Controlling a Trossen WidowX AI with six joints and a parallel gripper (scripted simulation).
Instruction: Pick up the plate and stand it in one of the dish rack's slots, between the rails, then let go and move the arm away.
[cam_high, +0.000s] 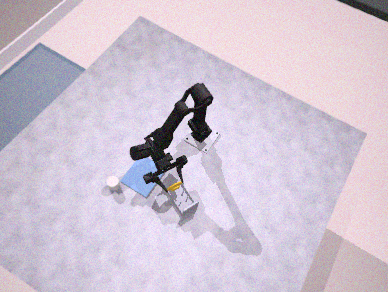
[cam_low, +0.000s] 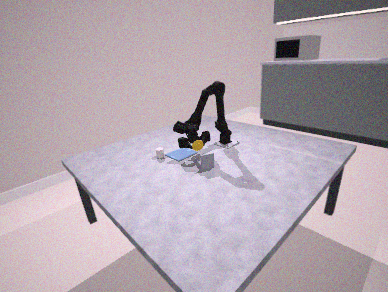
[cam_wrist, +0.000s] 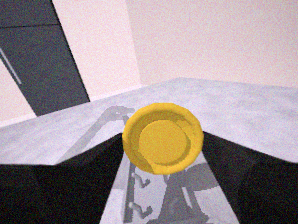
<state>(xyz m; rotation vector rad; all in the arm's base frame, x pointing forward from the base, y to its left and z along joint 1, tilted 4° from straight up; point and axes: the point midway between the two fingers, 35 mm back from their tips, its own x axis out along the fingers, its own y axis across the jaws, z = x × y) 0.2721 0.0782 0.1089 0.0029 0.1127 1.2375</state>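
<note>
Right now my gripper tip is 7 cm above the grey dish rack, 3 cm to the right of it and 1 cm past it. From my gripper tip the other things lie so: blue utensil: 21 cm to the right, 9 cm below, 9 cm behind; then light blue mat: 16 cm to the right, 9 cm below, 2 cm ahead; then yellow plate: 1 cm to the right.
</note>
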